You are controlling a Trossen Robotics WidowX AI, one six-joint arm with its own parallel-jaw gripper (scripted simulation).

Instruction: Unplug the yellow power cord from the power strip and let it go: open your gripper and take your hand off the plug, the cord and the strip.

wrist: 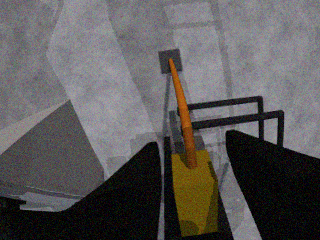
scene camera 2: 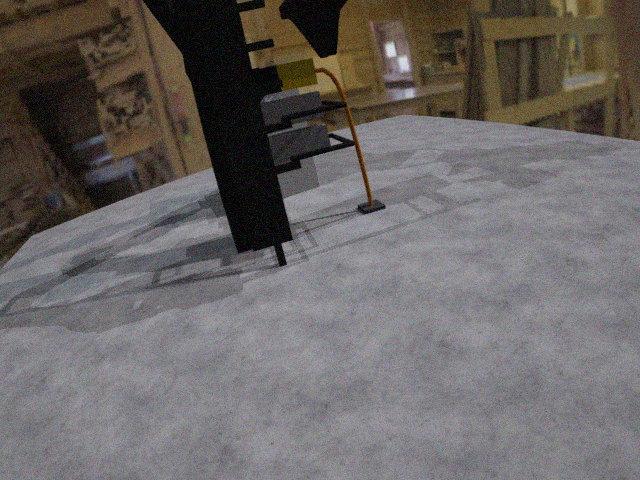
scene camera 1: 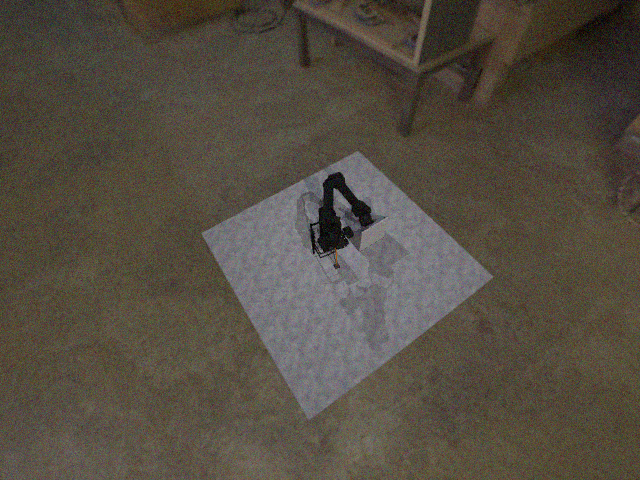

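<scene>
You can see the gripper (scene camera 2: 328, 56) from here, and it's there in the wrist view (wrist: 192, 145) as well.
</scene>
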